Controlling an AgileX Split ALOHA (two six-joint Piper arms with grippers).
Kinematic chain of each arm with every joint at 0, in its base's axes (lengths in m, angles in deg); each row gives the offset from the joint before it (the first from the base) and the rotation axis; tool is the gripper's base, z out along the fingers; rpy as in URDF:
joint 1: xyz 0 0 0.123 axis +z
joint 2: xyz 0 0 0 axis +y
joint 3: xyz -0.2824 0 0.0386 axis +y
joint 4: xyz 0.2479 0 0.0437 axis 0.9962 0 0.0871
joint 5: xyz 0 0 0 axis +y
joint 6: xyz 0.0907 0 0.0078 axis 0.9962 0 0.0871
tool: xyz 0 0 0 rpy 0 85 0
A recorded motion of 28 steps. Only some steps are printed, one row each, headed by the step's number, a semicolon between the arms.
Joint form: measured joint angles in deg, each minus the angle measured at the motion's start. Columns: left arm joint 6, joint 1, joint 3, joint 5, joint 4, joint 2; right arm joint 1, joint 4, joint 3, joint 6, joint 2, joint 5.
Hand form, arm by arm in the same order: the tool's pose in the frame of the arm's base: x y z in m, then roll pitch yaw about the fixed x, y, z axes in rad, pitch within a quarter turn. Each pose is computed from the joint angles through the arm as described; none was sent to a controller.
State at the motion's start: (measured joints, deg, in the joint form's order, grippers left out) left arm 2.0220 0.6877 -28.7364 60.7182 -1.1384 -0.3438; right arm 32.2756 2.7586 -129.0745 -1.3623 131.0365 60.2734
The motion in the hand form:
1: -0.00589 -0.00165 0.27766 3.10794 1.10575 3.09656; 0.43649 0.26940 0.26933 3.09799 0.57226 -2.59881
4: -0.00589 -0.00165 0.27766 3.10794 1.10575 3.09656; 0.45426 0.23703 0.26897 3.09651 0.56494 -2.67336
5: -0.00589 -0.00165 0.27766 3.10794 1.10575 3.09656; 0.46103 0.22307 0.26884 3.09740 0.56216 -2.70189
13: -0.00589 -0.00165 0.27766 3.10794 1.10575 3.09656; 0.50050 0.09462 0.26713 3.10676 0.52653 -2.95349
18: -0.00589 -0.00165 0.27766 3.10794 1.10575 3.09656; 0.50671 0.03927 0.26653 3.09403 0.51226 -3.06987
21: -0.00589 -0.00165 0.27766 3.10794 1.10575 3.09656; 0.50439 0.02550 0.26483 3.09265 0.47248 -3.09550
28: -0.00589 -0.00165 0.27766 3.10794 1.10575 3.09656; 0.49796 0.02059 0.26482 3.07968 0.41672 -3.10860
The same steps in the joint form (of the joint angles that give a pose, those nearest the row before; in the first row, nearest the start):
1: 0.00 0.00 0.00 0.00 0.00 0.00; -1.02 0.02 0.00 0.11 0.00 0.00
4: 0.00 0.00 0.00 0.00 0.00 0.00; -5.15 0.02 0.00 0.25 0.00 0.41
5: 0.00 0.00 0.00 0.00 0.00 0.00; -6.89 0.02 0.00 0.17 0.00 0.58
13: 0.00 0.00 0.00 0.00 0.00 0.00; -21.97 -0.25 0.00 -0.19 0.00 2.63
18: 0.00 0.00 0.00 0.00 0.00 0.00; -28.35 0.38 0.00 -0.19 0.00 3.46
21: 0.00 0.00 0.00 0.00 0.00 0.00; -29.91 0.45 0.00 -0.19 0.00 5.74
28: 0.00 0.00 0.00 0.00 0.00 0.00; -30.57 1.12 0.70 -0.19 -0.64 8.88

